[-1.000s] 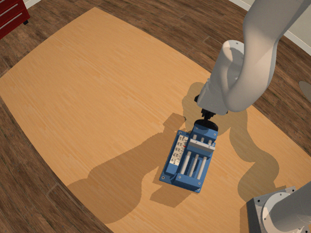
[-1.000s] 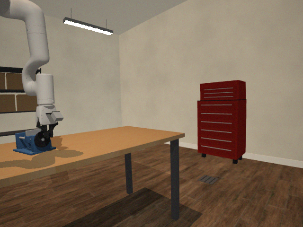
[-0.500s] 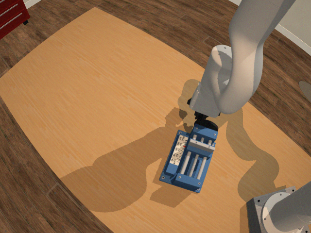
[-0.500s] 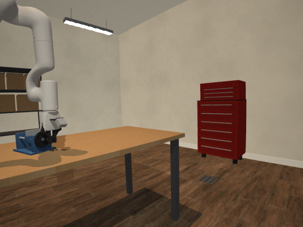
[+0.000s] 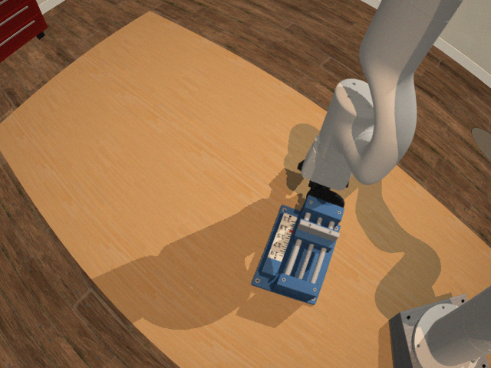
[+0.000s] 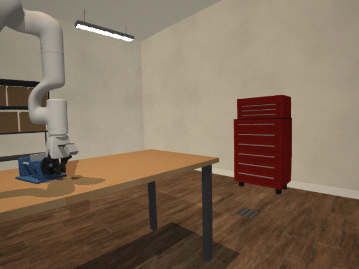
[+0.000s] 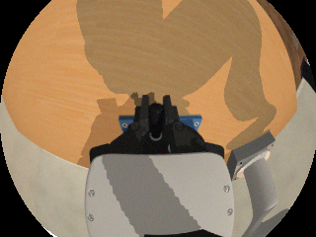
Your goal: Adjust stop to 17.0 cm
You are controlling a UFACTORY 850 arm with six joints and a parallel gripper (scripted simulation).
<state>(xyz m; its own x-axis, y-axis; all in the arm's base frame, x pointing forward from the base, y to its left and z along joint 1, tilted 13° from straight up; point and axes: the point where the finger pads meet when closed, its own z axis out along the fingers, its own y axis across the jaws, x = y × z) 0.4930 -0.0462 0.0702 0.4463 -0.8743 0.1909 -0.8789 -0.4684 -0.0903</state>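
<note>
Right now the grey stop bar is 70 mm behind my hand, 110 mm to the left of it and 30 mm above it. Round my hand: black handwheel 20 mm behind, 20 mm to the left.
</note>
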